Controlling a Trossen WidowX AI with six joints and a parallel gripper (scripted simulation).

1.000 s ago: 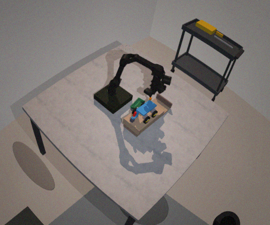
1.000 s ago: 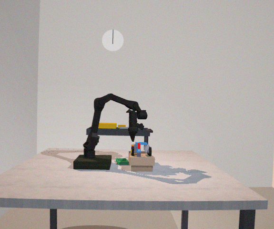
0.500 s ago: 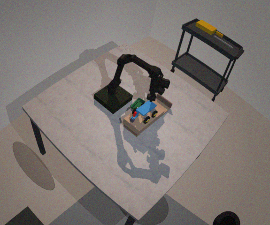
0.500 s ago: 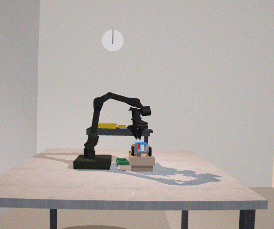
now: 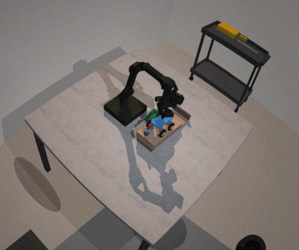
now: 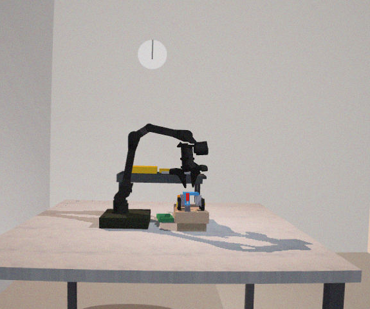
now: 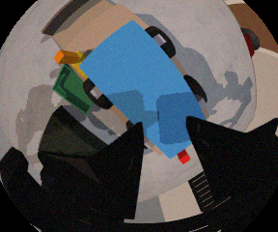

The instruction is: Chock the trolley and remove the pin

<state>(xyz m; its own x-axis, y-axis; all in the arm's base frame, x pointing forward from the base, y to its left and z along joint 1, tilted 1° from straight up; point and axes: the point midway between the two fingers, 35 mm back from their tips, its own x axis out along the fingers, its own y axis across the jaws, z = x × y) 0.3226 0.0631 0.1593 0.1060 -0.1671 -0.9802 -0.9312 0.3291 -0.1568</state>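
The red-headed stop pin lies 100 mm to the right of my gripper tip, 50 mm below it and 10 mm ahead of it. From my gripper tip the other things lie so: ramp 130 mm below, 10 mm to the left, 10 mm ahead; yellow chock 100 mm below, 90 mm to the left, 70 mm behind; blue-decked trolley 70 mm below, 10 mm to the left, 10 mm ahead.
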